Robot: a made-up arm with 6 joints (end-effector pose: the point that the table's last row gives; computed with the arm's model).
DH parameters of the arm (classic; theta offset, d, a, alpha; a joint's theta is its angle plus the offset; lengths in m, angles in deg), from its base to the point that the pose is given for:
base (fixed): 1.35 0 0.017 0
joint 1: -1.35 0.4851 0.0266 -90
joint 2: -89.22 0 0.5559 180
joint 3: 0.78 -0.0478 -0.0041 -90
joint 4: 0 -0.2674 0.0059 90
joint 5: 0 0.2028 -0.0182 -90
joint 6: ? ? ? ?
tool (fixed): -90 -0.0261 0 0
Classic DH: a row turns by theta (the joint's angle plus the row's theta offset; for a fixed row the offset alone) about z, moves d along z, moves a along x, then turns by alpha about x.
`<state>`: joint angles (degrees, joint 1 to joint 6).
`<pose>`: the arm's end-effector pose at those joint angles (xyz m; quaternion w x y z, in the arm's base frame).
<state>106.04 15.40 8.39 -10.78 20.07 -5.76</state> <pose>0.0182 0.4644 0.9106 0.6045 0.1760 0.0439 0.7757</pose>
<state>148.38 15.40 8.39 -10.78 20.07 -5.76</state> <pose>-0.2946 0.3442 0.9106 0.2836 0.1483 0.1045 0.9417</pose>
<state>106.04 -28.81 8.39 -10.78 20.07 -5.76</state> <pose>0.1330 0.0652 1.0823 0.4918 0.4623 -0.1770 0.7163</pose>
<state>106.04 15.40 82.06 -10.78 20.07 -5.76</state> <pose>0.0419 0.3819 1.2420 0.3751 0.6176 -0.3117 0.6170</pose>
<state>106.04 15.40 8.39 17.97 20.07 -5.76</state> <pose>0.0270 0.4789 1.0039 0.5605 0.0266 -0.1481 0.8144</pose>
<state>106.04 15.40 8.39 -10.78 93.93 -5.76</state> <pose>0.0141 0.5045 0.9438 0.4627 0.6070 -0.3369 0.5513</pose>
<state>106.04 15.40 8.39 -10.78 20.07 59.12</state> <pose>0.0479 0.4722 0.9050 0.6045 -0.1757 -0.3791 0.6782</pose>
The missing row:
joint 6: 90 0.0072 0.0129 90
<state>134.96 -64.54 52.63 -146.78 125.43 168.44</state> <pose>0.1942 -0.5081 1.0250 0.5894 0.0528 0.2423 0.7689</pose>
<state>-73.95 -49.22 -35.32 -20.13 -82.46 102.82</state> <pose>-0.1867 0.0842 0.8397 0.7878 -0.3031 0.5338 0.0512</pose>
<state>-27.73 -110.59 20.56 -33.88 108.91 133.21</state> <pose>-0.5651 0.1427 0.5928 0.1066 -0.4456 0.5018 0.7336</pose>
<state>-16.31 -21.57 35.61 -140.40 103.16 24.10</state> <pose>0.1854 0.1564 1.1937 0.1741 0.7911 -0.3656 -0.4584</pose>
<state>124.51 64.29 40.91 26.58 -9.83 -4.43</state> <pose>-0.3139 0.7219 0.6634 0.4235 -0.3363 -0.0401 0.8402</pose>
